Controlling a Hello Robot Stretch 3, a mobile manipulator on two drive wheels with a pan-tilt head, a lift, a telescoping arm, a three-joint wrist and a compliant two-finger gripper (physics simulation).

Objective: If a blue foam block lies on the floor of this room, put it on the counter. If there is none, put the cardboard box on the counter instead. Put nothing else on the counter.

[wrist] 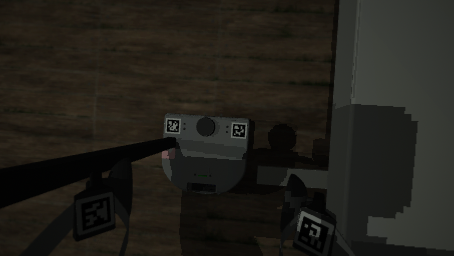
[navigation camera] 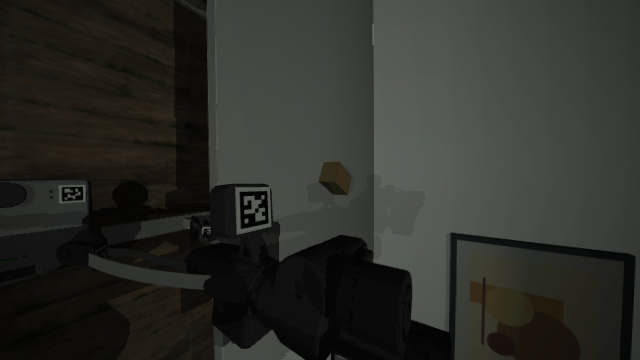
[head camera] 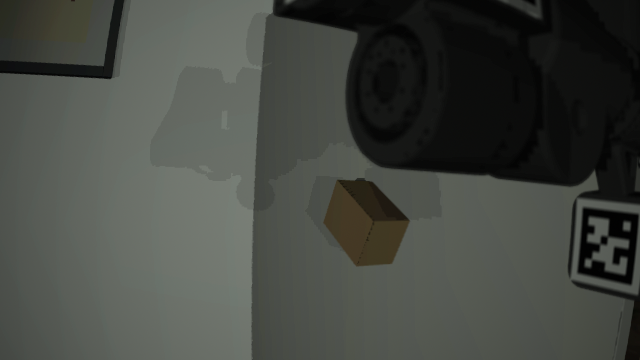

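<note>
The brown cardboard box (head camera: pixel 367 225) (navigation camera: pixel 335 178) stands on the pale grey counter (head camera: pixel 450 310) (navigation camera: pixel 295 75) (wrist: pixel 410 55), near the wall. My gripper (navigation camera: pixel 143 239) (wrist: pixel 209 185) is open and empty. Its fingers stand wide apart over the floor beside the counter's edge, away from the box. In the head camera view the dark wrist joints fill the upper right, and the fingers do not show. No blue foam block shows in these views.
My base (navigation camera: pixel 40 220) (wrist: pixel 205 155) stands on the dark wooden floor (navigation camera: pixel 110 75) (wrist: pixel 240 50) alongside the counter. A framed picture (head camera: pixel 45 67) (navigation camera: pixel 525 300) hangs on the wall (head camera: pixel 150 250) (navigation camera: pixel 500 100). A long dark bar (wrist: pixel 75 162) crosses the left of the wrist view.
</note>
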